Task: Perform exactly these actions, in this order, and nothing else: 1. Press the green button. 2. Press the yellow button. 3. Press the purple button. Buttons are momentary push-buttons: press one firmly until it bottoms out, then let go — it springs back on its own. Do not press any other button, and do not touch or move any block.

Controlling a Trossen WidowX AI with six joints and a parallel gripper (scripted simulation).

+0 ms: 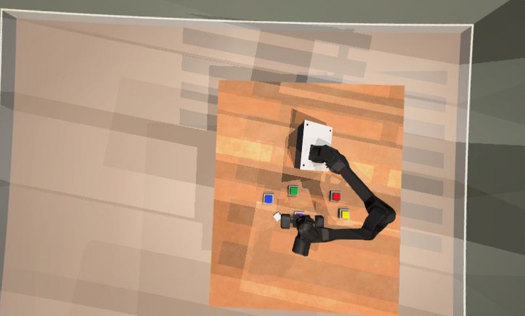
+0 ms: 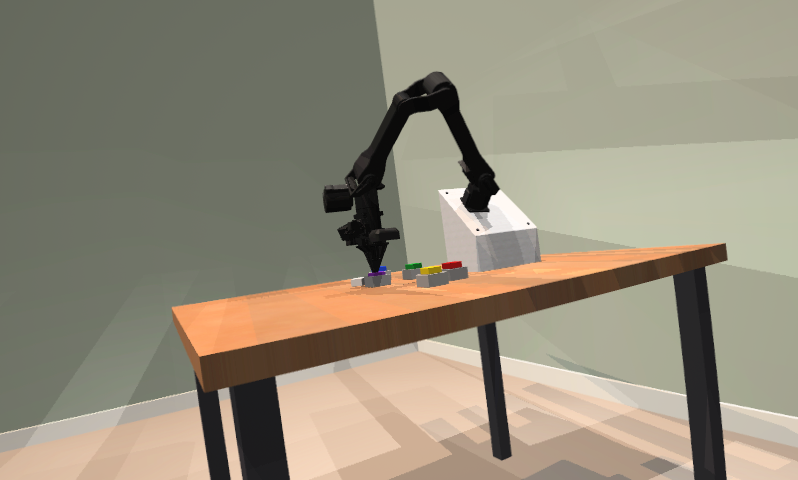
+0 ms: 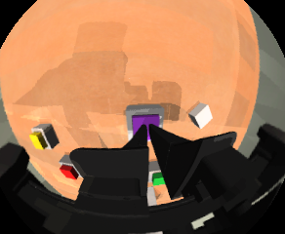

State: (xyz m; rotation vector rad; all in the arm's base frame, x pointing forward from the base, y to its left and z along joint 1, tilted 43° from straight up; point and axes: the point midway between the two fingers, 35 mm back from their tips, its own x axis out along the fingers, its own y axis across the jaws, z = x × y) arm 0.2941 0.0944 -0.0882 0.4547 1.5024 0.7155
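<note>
My gripper tip is 1 cm above the purple button. The rest, counted from my gripper tip: small white block (2 cm ahead, 10 cm to the right, 2 cm below); then green button (12 cm behind, 5 cm to the right); then blue button (6 cm behind, 16 cm to the right).
</note>
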